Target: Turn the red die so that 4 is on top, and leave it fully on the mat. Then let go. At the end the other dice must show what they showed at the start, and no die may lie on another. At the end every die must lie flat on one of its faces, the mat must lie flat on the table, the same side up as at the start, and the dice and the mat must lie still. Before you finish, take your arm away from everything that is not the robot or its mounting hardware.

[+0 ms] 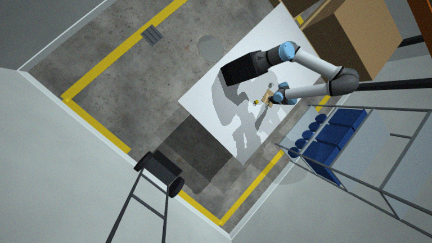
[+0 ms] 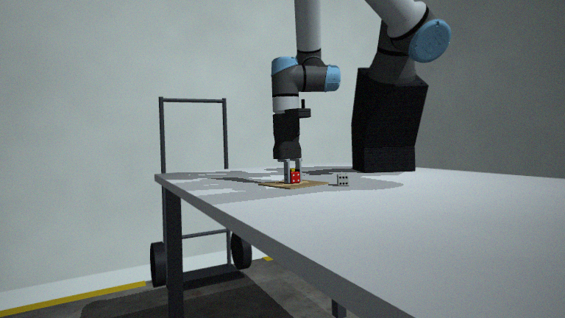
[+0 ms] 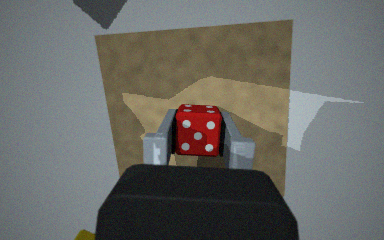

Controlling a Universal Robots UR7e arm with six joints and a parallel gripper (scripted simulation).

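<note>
Now: the red die right at my hand. Also, from my hand: yellow die 14 cm to the right, 8 cm behind, 1 cm below; then white die 11 cm to the left, 9 cm behind, 1 cm below; then tan mat 2 cm below.
</note>
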